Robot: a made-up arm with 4 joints.
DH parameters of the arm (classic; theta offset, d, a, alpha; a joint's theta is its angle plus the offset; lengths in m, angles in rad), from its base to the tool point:
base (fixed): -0.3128 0 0.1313 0
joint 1: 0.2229 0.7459 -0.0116 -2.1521
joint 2: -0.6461 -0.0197 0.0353 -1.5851
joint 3: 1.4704 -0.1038 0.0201 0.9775
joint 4: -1.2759 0 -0.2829 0
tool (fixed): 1.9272 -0.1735 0 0
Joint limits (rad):
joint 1: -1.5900..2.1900
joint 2: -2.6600..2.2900
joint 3: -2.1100..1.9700
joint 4: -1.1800..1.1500
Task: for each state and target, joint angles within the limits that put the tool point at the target. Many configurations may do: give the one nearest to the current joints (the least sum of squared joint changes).
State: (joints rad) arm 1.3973 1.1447 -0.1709 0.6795
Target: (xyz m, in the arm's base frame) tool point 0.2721 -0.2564 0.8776
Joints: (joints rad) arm 1.8821 0.9269 -0.6917 0.1491
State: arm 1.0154 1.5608 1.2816 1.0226
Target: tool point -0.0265 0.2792 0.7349
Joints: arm 1.3409 0.8150 1.4005 1.1500
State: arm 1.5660 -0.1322 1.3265 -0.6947
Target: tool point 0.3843 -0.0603 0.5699
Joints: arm 2.1724 -0.5765 0.6097 -1.0692
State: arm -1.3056 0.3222 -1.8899 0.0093
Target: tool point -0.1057 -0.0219 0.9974
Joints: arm -1.3239 0.6147 -2.0204 0.7527
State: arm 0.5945 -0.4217 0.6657 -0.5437
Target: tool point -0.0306 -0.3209 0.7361
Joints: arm 0.4592 0.0880 0.2868 -0.9826
